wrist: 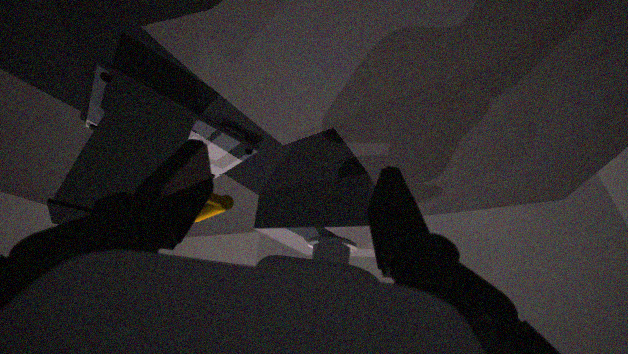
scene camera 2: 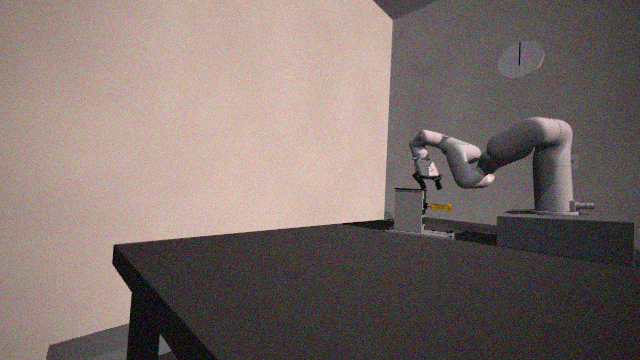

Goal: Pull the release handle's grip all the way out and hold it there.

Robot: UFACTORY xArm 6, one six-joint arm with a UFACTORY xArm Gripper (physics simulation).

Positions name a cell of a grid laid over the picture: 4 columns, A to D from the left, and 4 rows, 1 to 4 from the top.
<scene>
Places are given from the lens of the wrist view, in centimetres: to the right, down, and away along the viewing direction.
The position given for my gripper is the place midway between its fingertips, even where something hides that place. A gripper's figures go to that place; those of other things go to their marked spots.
my gripper (wrist: B3): -1, 0, 12
light base plate (wrist: B2): -16, -5, 40
</scene>
